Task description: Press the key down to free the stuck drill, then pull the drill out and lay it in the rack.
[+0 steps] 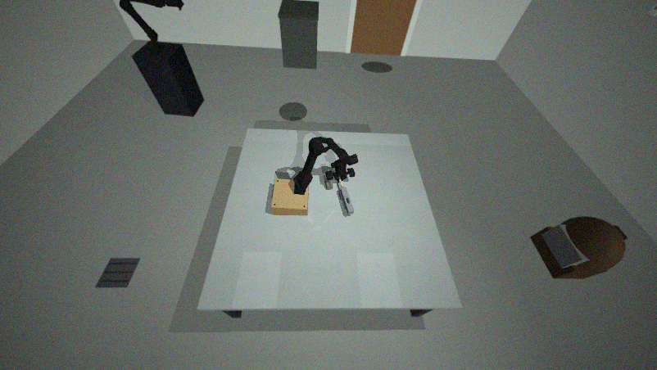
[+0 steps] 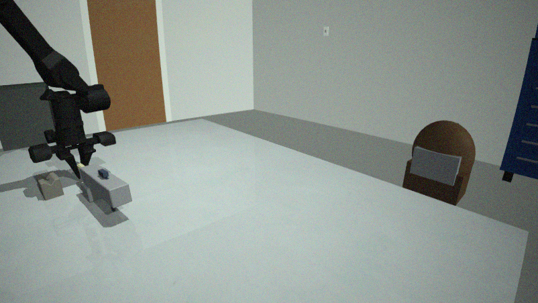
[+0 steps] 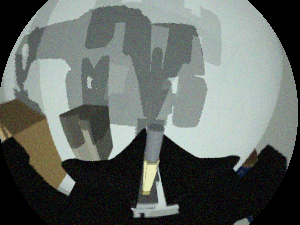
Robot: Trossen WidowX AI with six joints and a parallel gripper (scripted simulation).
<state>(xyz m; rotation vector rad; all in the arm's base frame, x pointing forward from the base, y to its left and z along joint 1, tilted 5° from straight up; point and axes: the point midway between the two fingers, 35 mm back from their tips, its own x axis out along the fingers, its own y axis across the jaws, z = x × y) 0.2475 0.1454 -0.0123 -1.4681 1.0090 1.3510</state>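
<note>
Right now the drill is 40 mm to the right of my gripper tip, 40 mm above it and 10 mm ahead of it. From my gripper tip the other things lie so: rack: 70 mm behind, 30 mm to the right, 10 mm above; grey housing: 170 mm to the right, 50 mm ahead, 30 mm above; small blue key: 190 mm to the right, 60 mm ahead, 40 mm above.
</note>
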